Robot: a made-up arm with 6 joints. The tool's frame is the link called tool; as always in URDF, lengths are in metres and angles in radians.
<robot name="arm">
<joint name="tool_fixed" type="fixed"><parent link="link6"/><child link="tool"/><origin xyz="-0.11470 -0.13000 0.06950" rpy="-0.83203 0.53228 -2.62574"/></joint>
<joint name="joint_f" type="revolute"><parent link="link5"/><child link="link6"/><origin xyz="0.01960 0.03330 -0.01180"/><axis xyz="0.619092 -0.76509 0.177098"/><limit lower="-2.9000" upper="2.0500" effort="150" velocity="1.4"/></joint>
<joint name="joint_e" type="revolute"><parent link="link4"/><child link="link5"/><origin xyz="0.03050 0.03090 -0.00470"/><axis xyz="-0.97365 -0.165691 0.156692"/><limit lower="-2.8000" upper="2.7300" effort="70" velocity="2.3"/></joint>
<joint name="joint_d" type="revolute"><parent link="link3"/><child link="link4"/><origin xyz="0.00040 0.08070 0.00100"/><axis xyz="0 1 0"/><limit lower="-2.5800" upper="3.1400" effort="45" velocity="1.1"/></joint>
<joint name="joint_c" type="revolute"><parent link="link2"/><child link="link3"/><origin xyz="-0.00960 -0.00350 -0.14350"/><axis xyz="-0.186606 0.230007 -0.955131"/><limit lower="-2.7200" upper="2.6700" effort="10" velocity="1.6"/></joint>
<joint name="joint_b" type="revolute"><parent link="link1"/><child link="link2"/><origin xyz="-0.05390 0.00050 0.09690"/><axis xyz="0 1 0"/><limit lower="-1.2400" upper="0.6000" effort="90" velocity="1"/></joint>
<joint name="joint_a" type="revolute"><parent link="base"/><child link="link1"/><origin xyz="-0.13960 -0.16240 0.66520"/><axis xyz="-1 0 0"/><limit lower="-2.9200" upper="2.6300" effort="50" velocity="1.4"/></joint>
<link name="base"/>
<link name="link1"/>
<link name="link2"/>
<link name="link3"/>
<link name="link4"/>
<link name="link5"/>
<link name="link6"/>
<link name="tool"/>
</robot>
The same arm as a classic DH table. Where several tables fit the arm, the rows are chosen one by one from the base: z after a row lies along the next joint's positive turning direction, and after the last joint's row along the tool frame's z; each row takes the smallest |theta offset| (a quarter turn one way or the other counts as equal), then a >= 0, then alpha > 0; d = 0 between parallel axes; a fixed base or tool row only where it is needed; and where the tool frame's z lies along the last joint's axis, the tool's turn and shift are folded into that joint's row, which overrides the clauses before.
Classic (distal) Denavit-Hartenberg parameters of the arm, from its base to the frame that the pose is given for. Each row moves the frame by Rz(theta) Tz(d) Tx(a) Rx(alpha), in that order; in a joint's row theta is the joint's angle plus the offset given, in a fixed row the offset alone. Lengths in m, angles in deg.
base (fixed): theta0 -90, d 0.6652, a 0.1624, alpha 90
joint_a: theta0 90, d 0.1935, a 0.0969, alpha -90
joint_b: theta0 -78.95, d -0.0367, a -0.0181, alpha 76.7
joint_c: theta0 0, d 0.1455, a -0.0002, alpha -76.7
joint_d: theta0 88.09, d 0.1067, a 0.0002, alpha 99.54
joint_e: theta0 17.8, d -0.0731, a 0.0008, alpha 116.63
joint_f: theta0 -29.03, d -0.1911, a -0.075, alpha -40.05
tool (fixed): theta0 159.18, d 0.2582, a 0, alpha 0
Joint limits (deg, base to tool): -167.3..150.69 -71.05..34.38 -155.84..152.98 -147.82..179.91 -160.43..156.42 -166.16..117.46

